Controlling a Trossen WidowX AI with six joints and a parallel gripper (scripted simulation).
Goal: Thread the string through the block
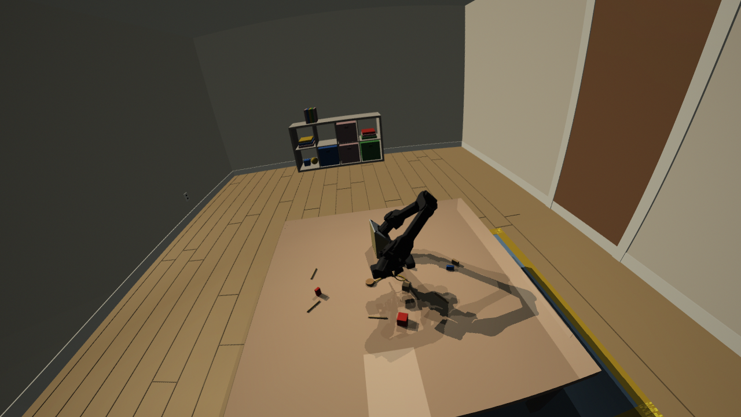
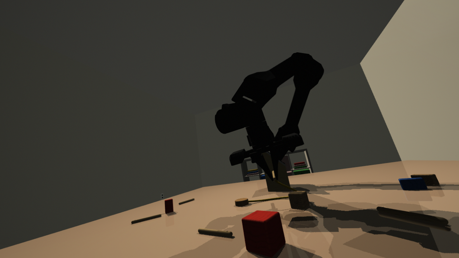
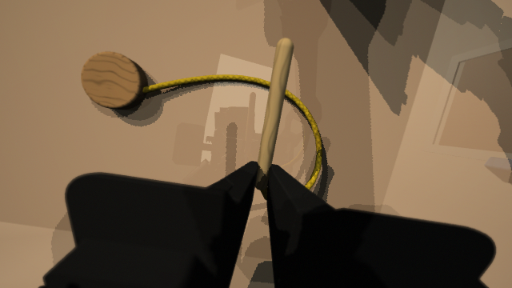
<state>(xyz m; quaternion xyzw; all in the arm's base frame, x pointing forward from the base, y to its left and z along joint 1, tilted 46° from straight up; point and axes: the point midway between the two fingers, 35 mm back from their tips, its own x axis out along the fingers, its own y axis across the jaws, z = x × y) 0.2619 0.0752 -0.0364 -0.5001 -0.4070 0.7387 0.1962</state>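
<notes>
The big red cube is 210 mm ahead of my gripper tip, 40 mm below it and 10 mm to the left of it. Round my gripper tip: wooden block 50 mm to the left, 40 mm below, 30 mm ahead; thin wooden stick 10 mm behind, 10 mm above; round wooden button 120 mm to the right, 50 mm below, 20 mm behind.
</notes>
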